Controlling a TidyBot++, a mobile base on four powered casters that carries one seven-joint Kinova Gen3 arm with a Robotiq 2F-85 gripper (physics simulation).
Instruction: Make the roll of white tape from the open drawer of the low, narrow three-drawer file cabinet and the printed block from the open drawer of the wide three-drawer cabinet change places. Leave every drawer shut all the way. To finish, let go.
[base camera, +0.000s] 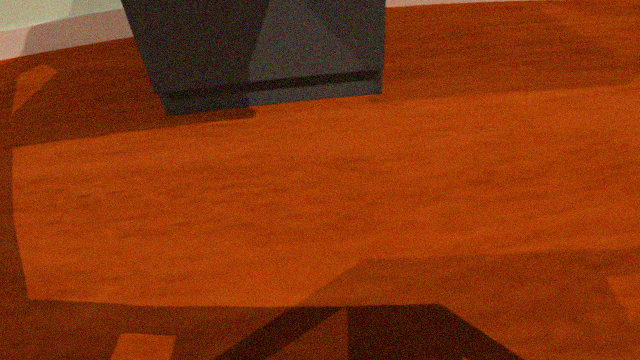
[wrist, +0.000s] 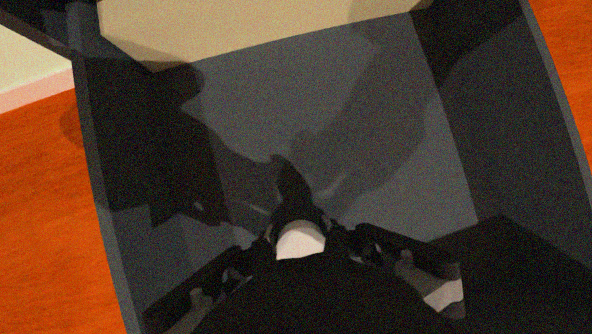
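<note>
The white roll of tape (wrist: 300, 244) shows as a pale rounded shape between the fingertips in the wrist view; its lower part is hidden by the gripper. My gripper (wrist: 298, 228) is shut on it, inside or just over an open dark grey drawer (wrist: 565, 117). Height above the drawer's bottom is hard to judge. In the base camera view, a dark grey drawer or cabinet body (base camera: 310, 50) shows at the top; its inside and the gripper do not show there. The printed block cannot be made out in either view.
A beige surface (wrist: 250, 25) crosses the top of the wrist view, beyond the drawer's bottom. The drawer's left wall (wrist: 97, 172) stands close to the gripper's left side. Orange-brown wood floor (base camera: 320, 200) (wrist: 45, 210) surrounds the furniture, and a pale wall rises behind.
</note>
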